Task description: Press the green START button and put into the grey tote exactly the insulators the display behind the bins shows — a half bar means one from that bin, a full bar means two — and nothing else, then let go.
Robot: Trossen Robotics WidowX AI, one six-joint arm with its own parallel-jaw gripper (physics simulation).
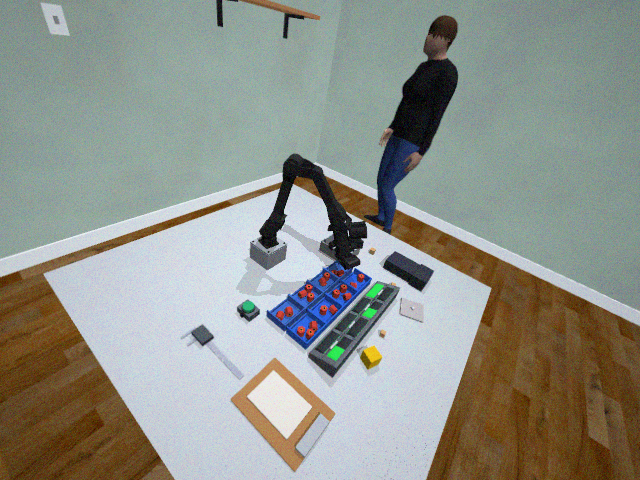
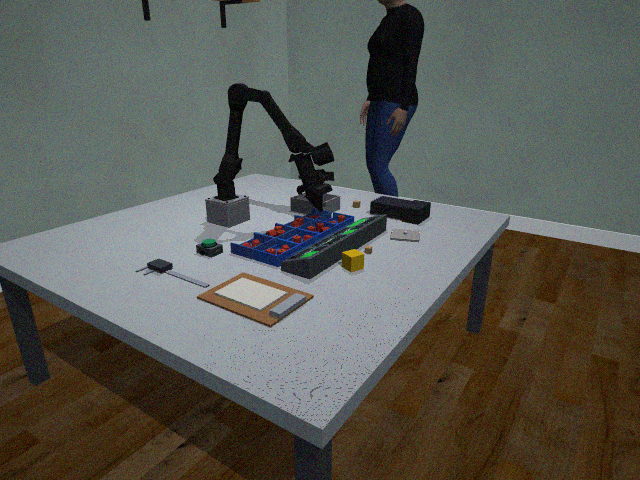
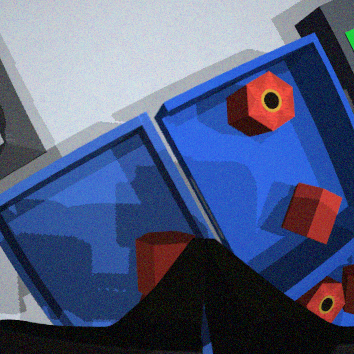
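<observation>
My gripper (image 1: pixel 349 261) (image 2: pixel 320 205) (image 3: pixel 201 248) is shut on nothing, low in the far end of the blue bins (image 1: pixel 271 315) (image 2: pixel 237 248) (image 3: pixel 154 123). A red insulator (image 3: pixel 154 256) lies just left of the closed fingertips, partly hidden by them. Three more insulators (image 3: pixel 261 102) (image 3: pixel 312 212) (image 3: pixel 324 302) lie in the neighbouring bin. The display (image 1: pixel 353 329) (image 2: pixel 337 248) behind the bins shows green bars (image 1: pixel 375 290) (image 1: pixel 369 312) (image 1: pixel 335 352). The green START button (image 1: pixel 248 306) (image 2: pixel 209 243) sits left of the bins. The grey tote (image 1: pixel 326 246) (image 2: pixel 296 204) (image 3: pixel 17 133) stands behind the gripper.
A person (image 1: pixel 418 119) (image 2: pixel 391 95) stands beyond the table's far edge. A black box (image 1: pixel 409 270) (image 2: pixel 400 210), a white tile (image 1: pixel 411 310), a yellow cube (image 1: pixel 370 356) (image 2: pixel 352 260), a clipboard (image 1: pixel 247 397) (image 2: pixel 223 300) and a measuring tool (image 1: pixel 203 334) lie around. The arm base (image 1: pixel 268 252) is near.
</observation>
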